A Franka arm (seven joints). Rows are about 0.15 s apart.
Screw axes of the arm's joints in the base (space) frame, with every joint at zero. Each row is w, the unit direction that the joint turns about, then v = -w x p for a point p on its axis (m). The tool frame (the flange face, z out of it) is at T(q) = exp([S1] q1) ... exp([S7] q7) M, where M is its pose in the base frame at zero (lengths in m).
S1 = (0, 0, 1, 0.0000, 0.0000, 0.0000)
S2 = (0, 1, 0, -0.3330, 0.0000, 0.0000)
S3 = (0, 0, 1, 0.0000, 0.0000, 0.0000)
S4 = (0, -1, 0, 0.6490, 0.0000, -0.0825)
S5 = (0, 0, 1, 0.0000, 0.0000, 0.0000)
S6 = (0, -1, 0, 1.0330, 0.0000, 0.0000)
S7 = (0, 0, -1, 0.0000, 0.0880, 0.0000)
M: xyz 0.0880 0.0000 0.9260 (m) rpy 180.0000 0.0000 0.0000 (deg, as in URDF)
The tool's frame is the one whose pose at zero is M.
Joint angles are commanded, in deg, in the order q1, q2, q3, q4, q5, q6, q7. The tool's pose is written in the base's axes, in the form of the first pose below.
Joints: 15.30 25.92 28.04 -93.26 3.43 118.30 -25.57
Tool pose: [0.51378, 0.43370, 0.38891], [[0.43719, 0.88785, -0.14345], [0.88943, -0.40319, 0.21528], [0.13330, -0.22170, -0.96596]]
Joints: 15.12 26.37 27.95 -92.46 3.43 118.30 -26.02
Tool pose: [0.51917, 0.43229, 0.39036], [[0.43642, 0.88895, -0.13896], [0.88849, -0.40145, 0.22230], [0.14183, -0.22049, -0.96502]]
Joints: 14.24 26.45 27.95 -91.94 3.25 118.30 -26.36
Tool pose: [0.52787, 0.42460, 0.39367], [[0.44416, 0.88673, -0.12817], [0.88340, -0.40958, 0.22769], [0.14941, -0.21435, -0.96526]]
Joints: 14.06 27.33 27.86 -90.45 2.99 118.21 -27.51
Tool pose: [0.53622, 0.42336, 0.39584], [[0.43210, 0.89381, -0.11996], [0.88688, -0.39705, 0.23624], [0.16352, -0.20847, -0.96426]]
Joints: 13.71 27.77 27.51 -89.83 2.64 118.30 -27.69
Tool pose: [0.54412, 0.41766, 0.39535], [[0.43861, 0.89181, -0.11086], [0.88319, -0.40495, 0.23662], [0.16613, -0.20169, -0.96526]]
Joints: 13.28 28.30 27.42 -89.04 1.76 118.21 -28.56
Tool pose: [0.55159, 0.41275, 0.39541], [[0.42792, 0.89830, -0.09972], [0.88796, -0.39726, 0.23177], [0.16858, -0.18772, -0.96765]]
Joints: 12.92 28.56 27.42 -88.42 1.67 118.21 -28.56
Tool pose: [0.55678, 0.40959, 0.39757], [[0.43418, 0.89601, -0.09307], [0.88375, -0.40365, 0.23677], [0.17458, -0.18505, -0.96710]]
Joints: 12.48 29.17 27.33 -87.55 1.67 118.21 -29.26
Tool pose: [0.56430, 0.40508, 0.39769], [[0.43392, 0.89659, -0.08855], [0.88224, -0.40292, 0.24355], [0.18269, -0.18380, -0.96584]]
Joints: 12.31 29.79 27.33 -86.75 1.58 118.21 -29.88
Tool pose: [0.56915, 0.40376, 0.39728], [[0.42881, 0.89930, -0.08592], [0.88332, -0.39744, 0.24859], [0.18941, -0.18249, -0.96479]]
